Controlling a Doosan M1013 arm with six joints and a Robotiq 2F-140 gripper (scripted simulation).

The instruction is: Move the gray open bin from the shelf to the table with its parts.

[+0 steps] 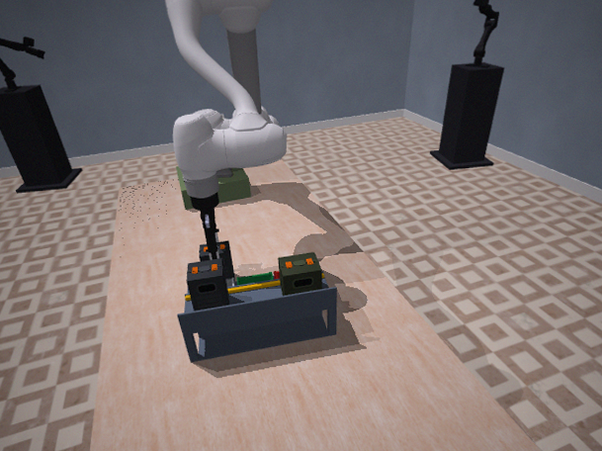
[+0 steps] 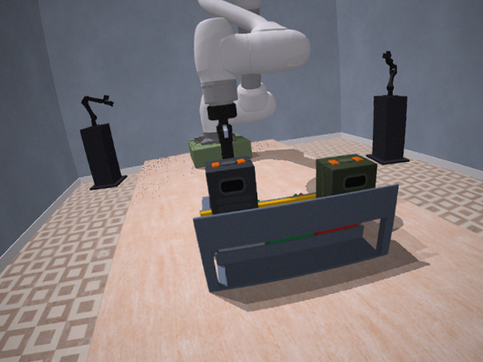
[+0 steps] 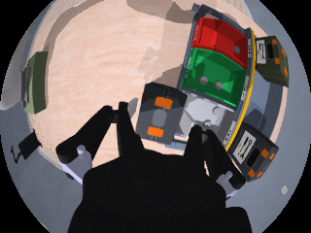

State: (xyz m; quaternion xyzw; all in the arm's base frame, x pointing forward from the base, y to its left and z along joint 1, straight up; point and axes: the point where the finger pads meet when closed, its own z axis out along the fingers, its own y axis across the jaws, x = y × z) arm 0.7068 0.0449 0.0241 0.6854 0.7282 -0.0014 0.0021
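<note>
Now: the gray open bin 130 mm ahead of my hand and 70 mm below it. Also, from my hand: yellow rail: 180 mm ahead, 120 mm to the left, 10 mm below; then black bin: 230 mm ahead, 50 mm above; then green bin: 120 mm ahead, 110 mm to the left, 70 mm below.
</note>
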